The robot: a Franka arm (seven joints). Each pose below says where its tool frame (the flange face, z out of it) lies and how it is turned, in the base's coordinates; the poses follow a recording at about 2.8 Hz.
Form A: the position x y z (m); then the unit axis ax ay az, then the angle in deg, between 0 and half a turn.
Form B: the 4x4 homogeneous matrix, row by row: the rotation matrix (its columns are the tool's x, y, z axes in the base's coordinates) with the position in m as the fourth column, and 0 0 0 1 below. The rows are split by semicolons. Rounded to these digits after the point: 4 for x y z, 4 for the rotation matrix.
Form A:
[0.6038 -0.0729 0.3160 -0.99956 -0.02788 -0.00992 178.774]
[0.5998 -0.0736 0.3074 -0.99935 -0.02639 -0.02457 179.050]
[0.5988 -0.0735 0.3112 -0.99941 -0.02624 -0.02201 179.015]
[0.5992 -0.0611 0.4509 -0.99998 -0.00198 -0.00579 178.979]
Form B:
0.9982 0.0559 0.0192 0.6038; 0.0555 -0.9982 0.0219 -0.0729; 0.0204 -0.0208 -0.9996 0.3160; 0 0 0 1
0.9974 0.0531 0.0487 0.5998; 0.0523 -0.9985 0.0179 -0.0736; 0.0495 -0.0153 -0.9987 0.3074; 0 0 0 1
0.9977 0.0528 0.0435 0.5988; 0.0521 -0.9985 0.0183 -0.0735; 0.0444 -0.0160 -0.9989 0.3112; 0 0 0 1
0.9999 0.0041 0.0115 0.5992; 0.0039 -0.9998 0.0178 -0.0611; 0.0116 -0.0178 -0.9998 0.4509; 0 0 0 1

